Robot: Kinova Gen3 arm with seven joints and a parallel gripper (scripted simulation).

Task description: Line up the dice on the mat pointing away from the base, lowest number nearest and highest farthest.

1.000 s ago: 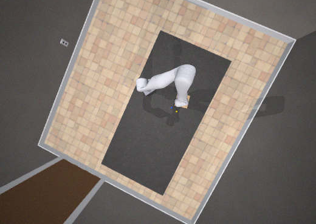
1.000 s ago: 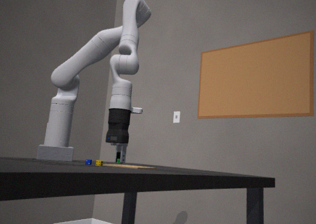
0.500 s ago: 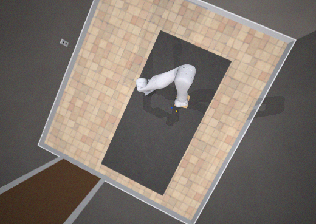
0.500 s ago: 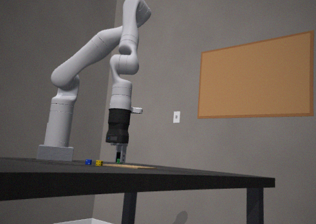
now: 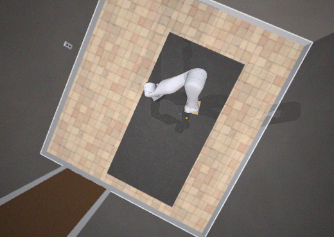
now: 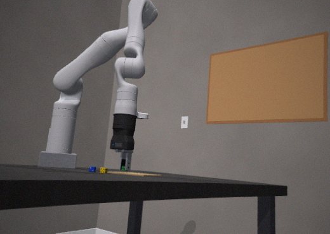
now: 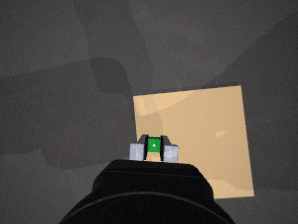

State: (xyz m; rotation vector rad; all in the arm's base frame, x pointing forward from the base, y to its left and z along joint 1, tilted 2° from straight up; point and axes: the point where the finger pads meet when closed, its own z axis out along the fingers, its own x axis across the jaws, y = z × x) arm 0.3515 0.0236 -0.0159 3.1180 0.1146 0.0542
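My gripper is now 10 mm above the green die. The rest, counted from my hand: blue die 20 mm behind, 110 mm to the right, 20 mm below; then mat 50 mm ahead, 30 mm below; then yellow die 40 mm ahead, 130 mm to the right, 20 mm below.
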